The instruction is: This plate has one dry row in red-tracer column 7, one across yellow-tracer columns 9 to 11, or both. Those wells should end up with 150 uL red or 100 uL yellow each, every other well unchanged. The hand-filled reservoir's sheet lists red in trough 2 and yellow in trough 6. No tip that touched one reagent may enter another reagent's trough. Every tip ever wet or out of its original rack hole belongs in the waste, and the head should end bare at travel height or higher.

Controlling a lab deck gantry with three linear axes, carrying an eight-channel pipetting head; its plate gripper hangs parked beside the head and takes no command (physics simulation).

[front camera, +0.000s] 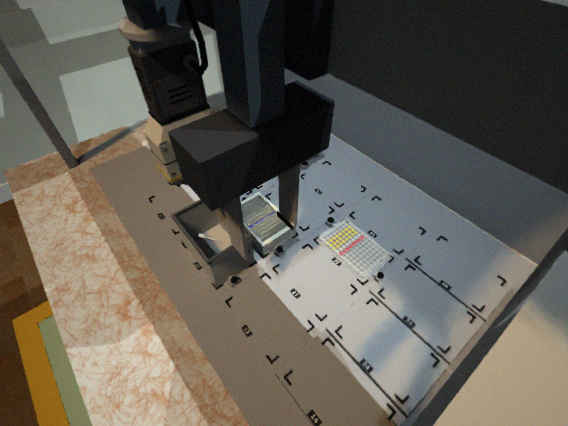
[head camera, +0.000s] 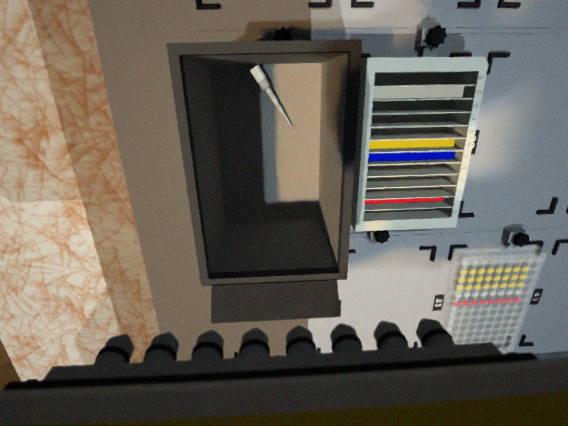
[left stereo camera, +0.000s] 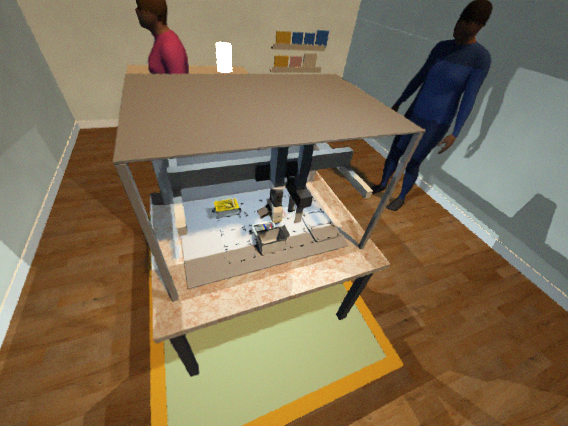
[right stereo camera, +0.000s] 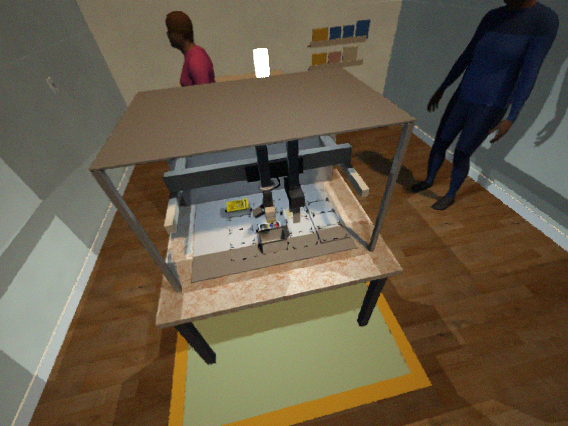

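The pipetting head [front camera: 161, 142] [head camera: 277, 362] has eight bare black nozzles in the head view, beside the waste bin [front camera: 225, 268] [head camera: 265, 48]. One pale tip [front camera: 209, 237] [head camera: 270, 92] lies in the bin. The reservoir [front camera: 272, 243] [head camera: 425, 63] stands against the bin. Counted from its lower end in the head view, red is in the second trough, blue the sixth, yellow the seventh; its numbers are unreadable. The plate [front camera: 367, 257] [head camera: 485, 325] shows three yellow lines and one red line of eight wells. The parked plate gripper [front camera: 270, 241] is open, its paddles wide apart with nothing gripped.
A yellow tip rack [left stereo camera: 226, 204] [right stereo camera: 237, 205] stands at the back left of the deck. Black locating knobs [front camera: 279, 249] [head camera: 381, 236] stand beside the labware. Canopy posts [left stereo camera: 387, 195] [right stereo camera: 390, 195] rise at the table's front corners. Two people stand beyond the table.
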